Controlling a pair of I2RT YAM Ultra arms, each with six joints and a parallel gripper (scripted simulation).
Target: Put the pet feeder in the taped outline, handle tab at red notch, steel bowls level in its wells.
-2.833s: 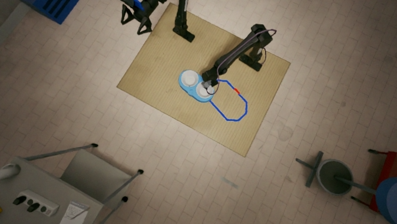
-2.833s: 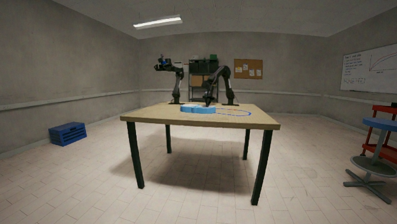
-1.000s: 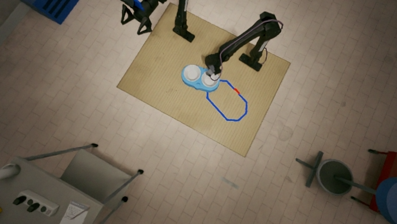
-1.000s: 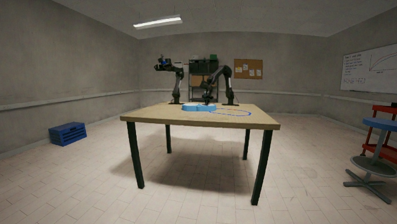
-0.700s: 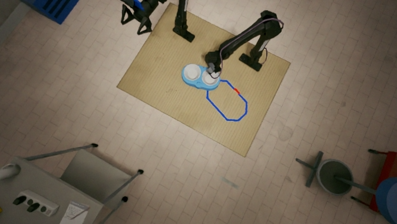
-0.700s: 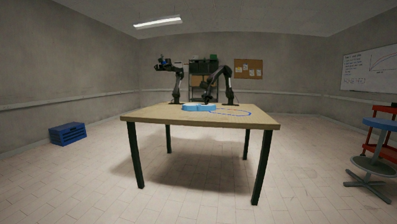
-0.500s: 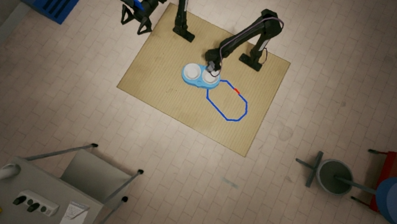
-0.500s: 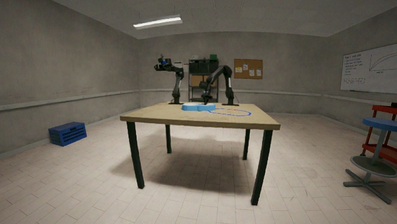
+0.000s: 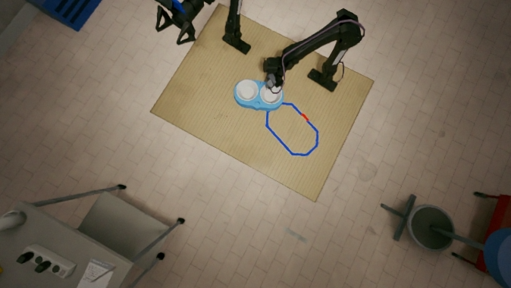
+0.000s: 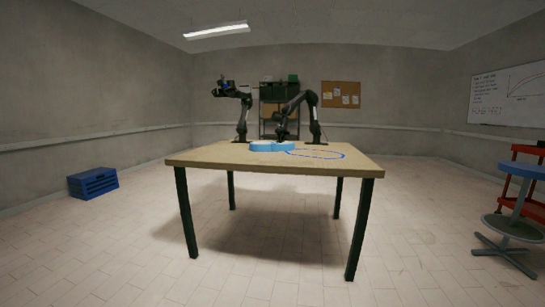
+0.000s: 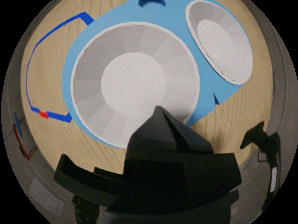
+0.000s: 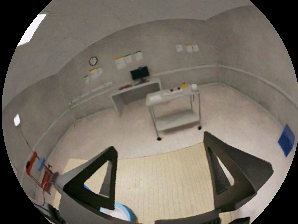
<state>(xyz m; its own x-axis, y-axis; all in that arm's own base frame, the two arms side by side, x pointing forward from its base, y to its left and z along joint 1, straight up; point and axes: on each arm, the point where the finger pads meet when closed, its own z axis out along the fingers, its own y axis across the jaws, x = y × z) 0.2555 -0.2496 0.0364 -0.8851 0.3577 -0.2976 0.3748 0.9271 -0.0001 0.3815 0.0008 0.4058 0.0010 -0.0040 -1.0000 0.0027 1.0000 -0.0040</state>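
My left hand is 8 cm short of the light blue pet feeder, 5 cm to the left of it and 1 cm above it.
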